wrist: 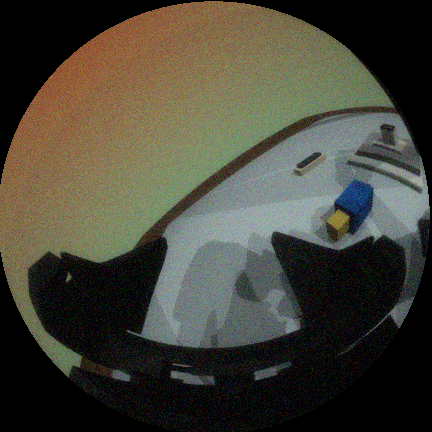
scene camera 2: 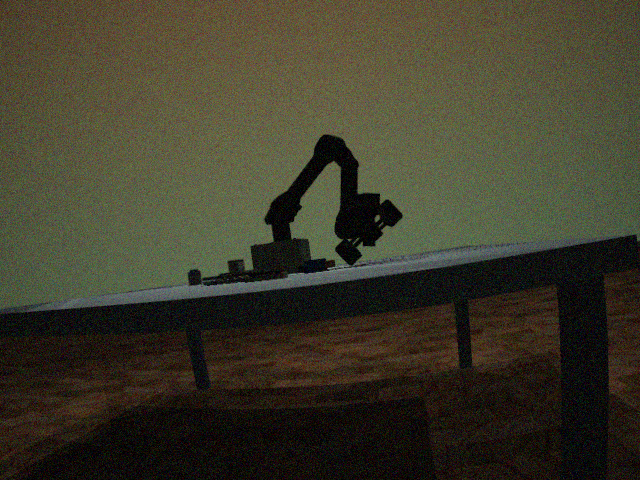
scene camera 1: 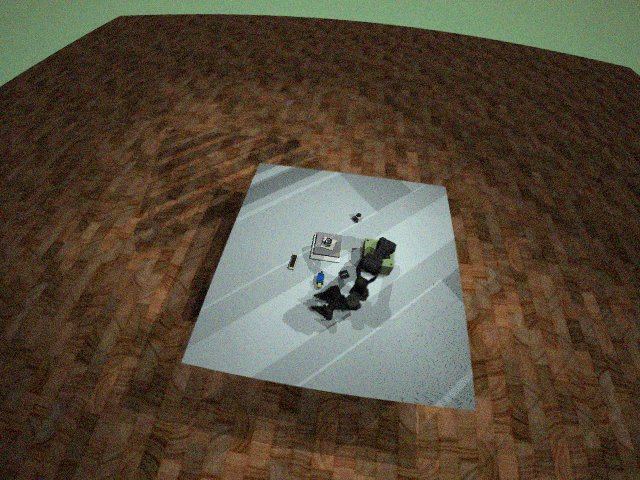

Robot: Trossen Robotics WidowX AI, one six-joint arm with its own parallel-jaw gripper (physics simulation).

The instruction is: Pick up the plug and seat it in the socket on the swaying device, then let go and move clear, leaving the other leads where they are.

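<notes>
The plug, a blue block with a yellow tip (scene camera 1: 320, 279) (wrist: 354, 200), lies on the table left of the arm in scene camera 1 and beyond the right finger in the wrist view. The device (scene camera 1: 319, 252) (wrist: 389, 156) is a grey stepped plate, and its upright socket (scene camera 1: 327, 241) (wrist: 388, 134) stands on top. My gripper (scene camera 1: 314, 302) (scene camera 2: 369, 235) (wrist: 219, 240) is open and empty above the table, with the plug outside the fingers, apart from them. In scene camera 2 the plug is too dark to make out well.
A thin beige and black piece (scene camera 1: 293, 261) (wrist: 310, 163) lies left of the plug. A small black piece (scene camera 1: 344, 274) lies between plug and arm. Another small dark object (scene camera 1: 356, 217) stands farther back. The arm's base is on a green block (scene camera 1: 369, 245) (scene camera 2: 281, 255).
</notes>
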